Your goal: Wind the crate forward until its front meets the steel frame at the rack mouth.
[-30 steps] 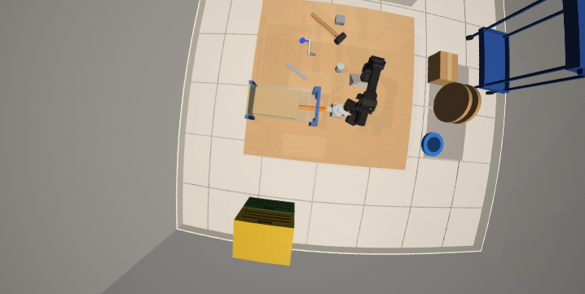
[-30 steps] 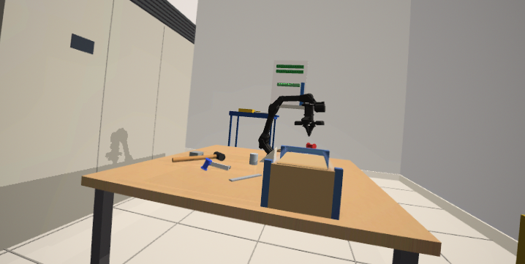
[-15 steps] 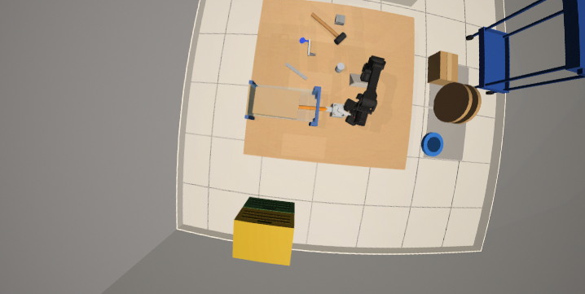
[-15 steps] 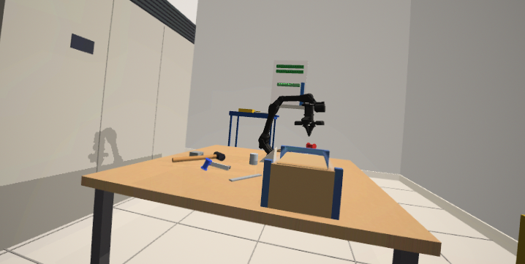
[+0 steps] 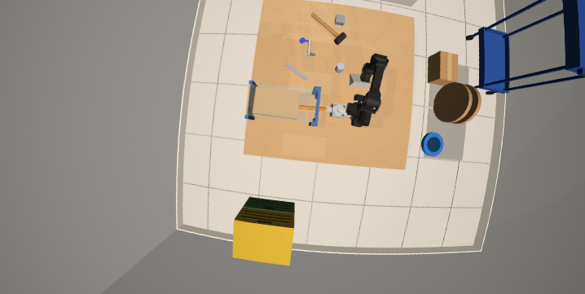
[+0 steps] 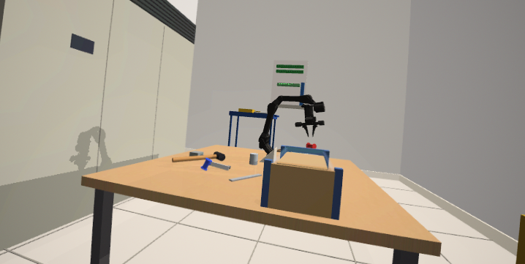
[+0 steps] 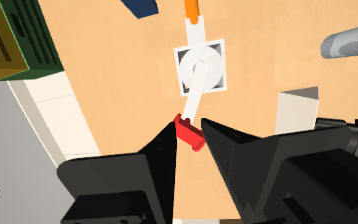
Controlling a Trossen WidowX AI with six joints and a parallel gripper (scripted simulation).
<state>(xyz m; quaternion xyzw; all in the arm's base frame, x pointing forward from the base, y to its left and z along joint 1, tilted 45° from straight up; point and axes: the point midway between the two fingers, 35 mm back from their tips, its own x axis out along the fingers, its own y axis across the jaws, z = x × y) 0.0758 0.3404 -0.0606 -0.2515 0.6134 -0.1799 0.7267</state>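
My gripper tip is now 4 cm past the red grip, 1 cm to the right of it and 8 cm above it. Also, from my gripper tip: blue steel frame 21 cm ahead, 1 cm to the right, 11 cm below; then hand winch 4 cm ahead, 3 cm to the right, 18 cm below; then red-knobbed crank handle 1 cm behind, 1 cm to the right, 11 cm below.
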